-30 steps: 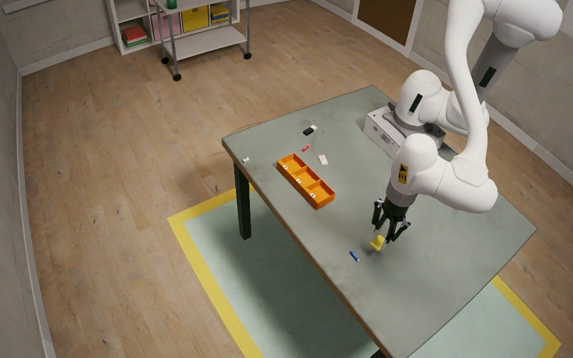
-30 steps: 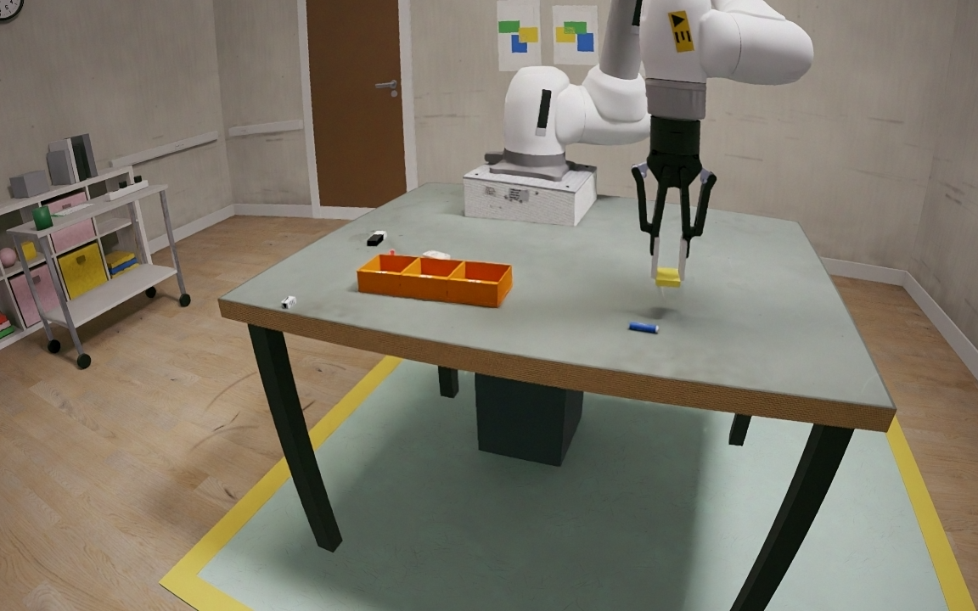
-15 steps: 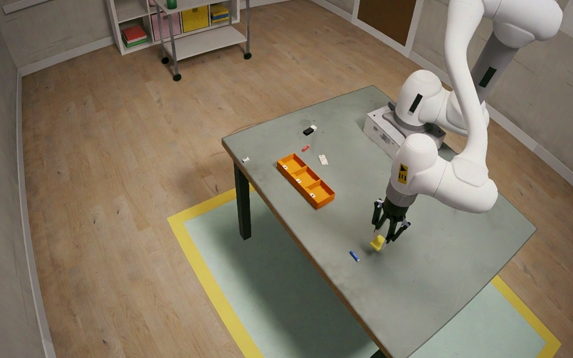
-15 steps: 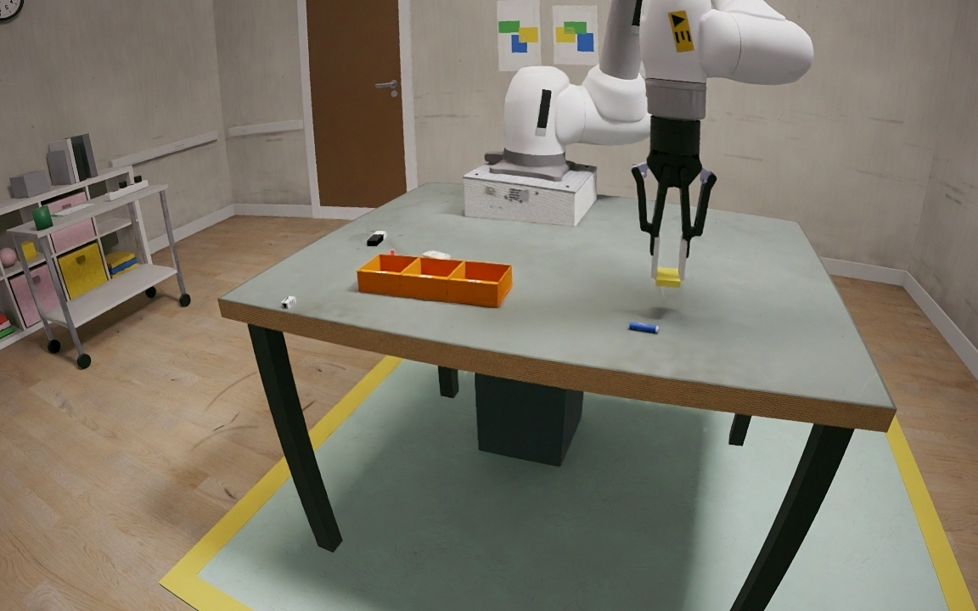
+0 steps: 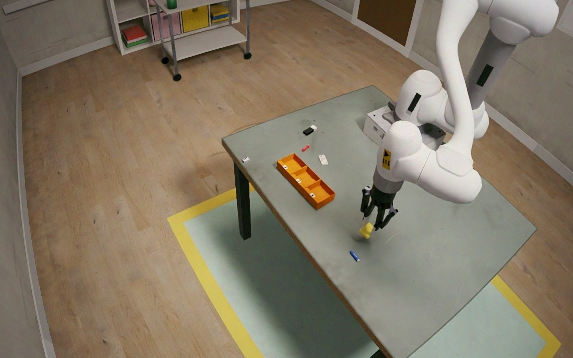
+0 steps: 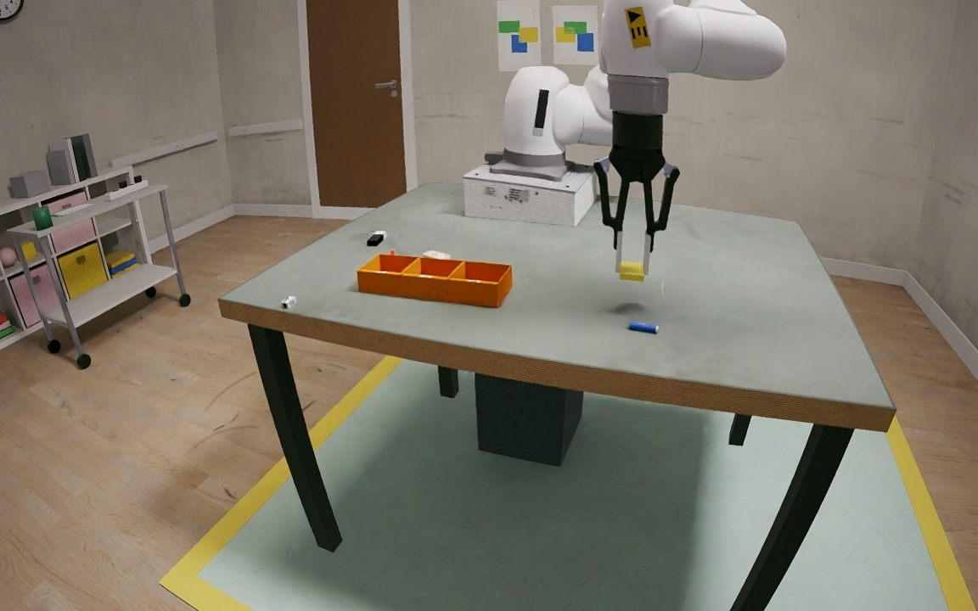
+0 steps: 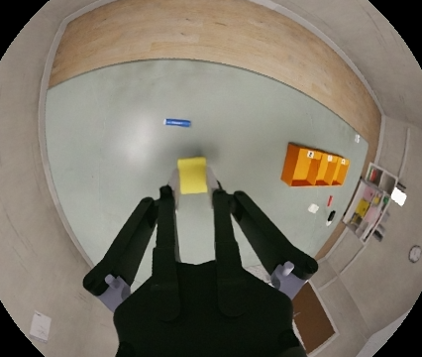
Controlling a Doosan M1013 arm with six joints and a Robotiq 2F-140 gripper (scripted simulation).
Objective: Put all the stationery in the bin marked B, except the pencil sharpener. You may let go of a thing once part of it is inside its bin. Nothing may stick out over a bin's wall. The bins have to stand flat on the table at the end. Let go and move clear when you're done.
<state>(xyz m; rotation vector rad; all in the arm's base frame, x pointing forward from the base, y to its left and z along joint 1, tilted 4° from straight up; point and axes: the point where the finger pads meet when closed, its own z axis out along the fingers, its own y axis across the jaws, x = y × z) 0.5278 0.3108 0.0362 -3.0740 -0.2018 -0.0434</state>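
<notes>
The orange bin is 30 mm ahead of my hand, 330 mm to the right of it and 80 mm below it. Round my hand: blue stick 70 mm ahead, 30 mm to the left, 90 mm below; yellow sticky pad 30 mm below; flat white piece 110 mm behind, 390 mm to the right, 90 mm below.
</notes>
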